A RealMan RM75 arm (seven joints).
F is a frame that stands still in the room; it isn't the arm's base.
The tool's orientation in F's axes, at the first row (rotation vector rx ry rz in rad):
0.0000, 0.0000, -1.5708
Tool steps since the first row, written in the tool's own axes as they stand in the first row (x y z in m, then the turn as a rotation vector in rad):
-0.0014, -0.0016, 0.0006, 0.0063, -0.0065, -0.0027
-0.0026, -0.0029, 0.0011, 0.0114, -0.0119, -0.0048
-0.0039, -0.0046, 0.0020, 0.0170, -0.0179, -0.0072
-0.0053, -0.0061, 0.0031, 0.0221, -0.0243, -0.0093
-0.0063, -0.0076, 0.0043, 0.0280, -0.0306, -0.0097
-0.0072, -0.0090, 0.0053, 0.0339, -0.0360, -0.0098
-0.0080, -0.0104, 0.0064, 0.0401, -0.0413, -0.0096
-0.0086, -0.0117, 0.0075, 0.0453, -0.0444, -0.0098
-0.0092, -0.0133, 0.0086, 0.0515, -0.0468, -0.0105
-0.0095, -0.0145, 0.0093, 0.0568, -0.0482, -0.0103
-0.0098, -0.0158, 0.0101, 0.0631, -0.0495, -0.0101
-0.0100, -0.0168, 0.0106, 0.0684, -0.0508, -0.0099
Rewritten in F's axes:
-0.0016, 0.0014, 0.0006, -0.0065, -0.0063, -0.0027
-0.0029, 0.0026, 0.0011, -0.0119, -0.0114, -0.0048
-0.0046, 0.0039, 0.0020, -0.0179, -0.0170, -0.0072
-0.0061, 0.0053, 0.0031, -0.0243, -0.0221, -0.0093
-0.0076, 0.0063, 0.0043, -0.0306, -0.0280, -0.0097
-0.0090, 0.0072, 0.0053, -0.0360, -0.0339, -0.0098
-0.0104, 0.0080, 0.0064, -0.0413, -0.0401, -0.0096
-0.0117, 0.0086, 0.0075, -0.0444, -0.0453, -0.0098
-0.0133, 0.0092, 0.0086, -0.0468, -0.0515, -0.0105
-0.0145, 0.0095, 0.0093, -0.0482, -0.0568, -0.0103
-0.0158, 0.0098, 0.0101, -0.0495, -0.0631, -0.0101
-0.0168, 0.0100, 0.0106, -0.0508, -0.0684, -0.0099

